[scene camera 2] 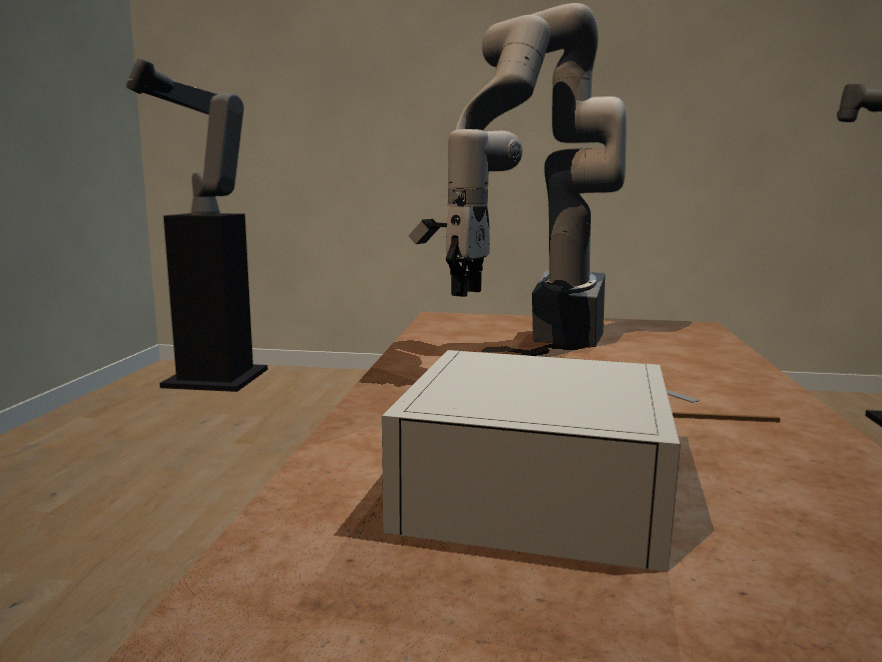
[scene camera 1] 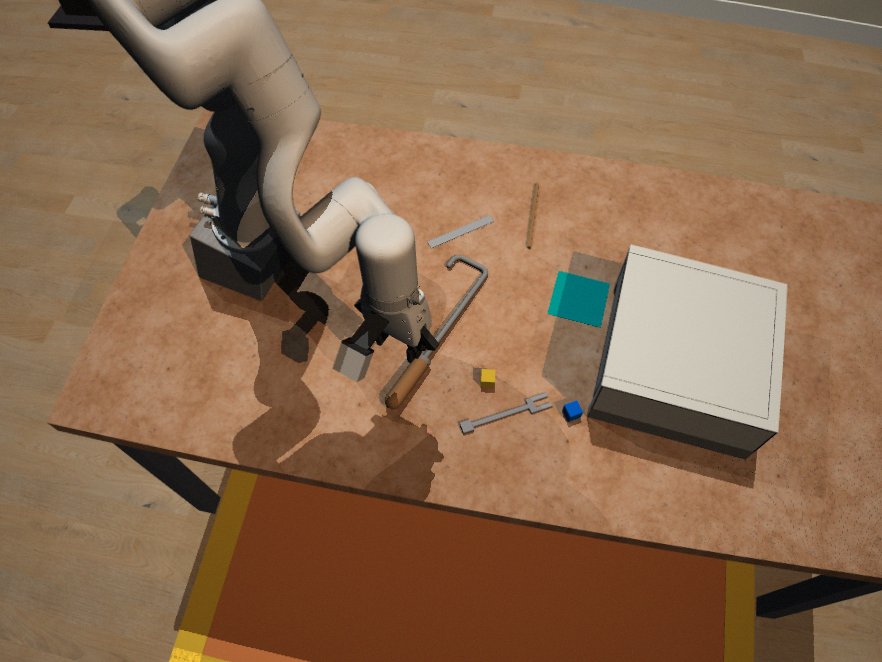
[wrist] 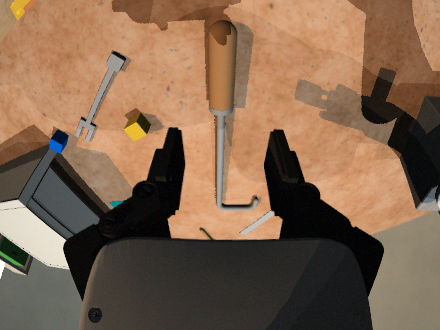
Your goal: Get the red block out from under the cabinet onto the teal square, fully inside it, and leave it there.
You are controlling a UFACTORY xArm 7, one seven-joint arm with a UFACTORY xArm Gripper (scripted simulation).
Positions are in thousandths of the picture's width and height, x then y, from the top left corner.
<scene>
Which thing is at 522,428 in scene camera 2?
My gripper.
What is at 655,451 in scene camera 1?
A teal square.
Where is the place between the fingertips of my gripper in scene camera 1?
At 453,525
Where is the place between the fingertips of my gripper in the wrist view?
At 512,444
</scene>
